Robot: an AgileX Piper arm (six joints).
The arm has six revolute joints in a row. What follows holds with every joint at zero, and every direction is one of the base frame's.
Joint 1 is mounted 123 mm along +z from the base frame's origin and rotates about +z.
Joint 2 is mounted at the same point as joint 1 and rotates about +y.
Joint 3 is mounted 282.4 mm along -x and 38.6 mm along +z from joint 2 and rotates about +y.
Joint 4 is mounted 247.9 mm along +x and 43.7 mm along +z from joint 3 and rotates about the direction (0.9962, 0, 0.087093).
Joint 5 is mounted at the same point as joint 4 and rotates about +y.
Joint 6 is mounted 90.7 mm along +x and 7.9 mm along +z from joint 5 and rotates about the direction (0.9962, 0, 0.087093).
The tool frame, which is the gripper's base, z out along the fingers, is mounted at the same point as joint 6; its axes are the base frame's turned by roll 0, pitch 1.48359 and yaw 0 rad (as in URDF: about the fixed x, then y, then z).
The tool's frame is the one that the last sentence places.
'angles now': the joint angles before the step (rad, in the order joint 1, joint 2, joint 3, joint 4, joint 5, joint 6). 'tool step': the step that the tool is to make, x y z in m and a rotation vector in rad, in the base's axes. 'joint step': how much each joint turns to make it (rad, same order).
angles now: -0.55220 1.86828 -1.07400 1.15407 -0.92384 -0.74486
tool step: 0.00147 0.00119 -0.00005 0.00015 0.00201 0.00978
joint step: 0.00369 0.00002 -0.00003 -0.00466 0.00441 0.00000
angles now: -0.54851 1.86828 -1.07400 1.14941 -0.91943 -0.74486
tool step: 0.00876 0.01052 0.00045 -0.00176 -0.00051 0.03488
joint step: 0.03509 -0.00087 -0.00002 -0.00082 -0.00108 0.00001
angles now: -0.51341 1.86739 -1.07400 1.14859 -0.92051 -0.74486
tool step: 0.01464 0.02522 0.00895 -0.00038 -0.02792 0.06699
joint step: 0.07707 -0.02640 0.00133 0.01598 0.00021 0.00002
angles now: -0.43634 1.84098 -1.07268 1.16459 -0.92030 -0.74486
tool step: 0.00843 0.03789 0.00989 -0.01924 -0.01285 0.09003
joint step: 0.10483 -0.05339 0.04276 -0.00091 -0.02144 0.00000
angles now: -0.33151 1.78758 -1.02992 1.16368 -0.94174 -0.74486
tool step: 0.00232 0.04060 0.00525 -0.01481 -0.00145 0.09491
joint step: 0.11372 -0.05438 0.05901 0.00089 -0.02541 -0.00001
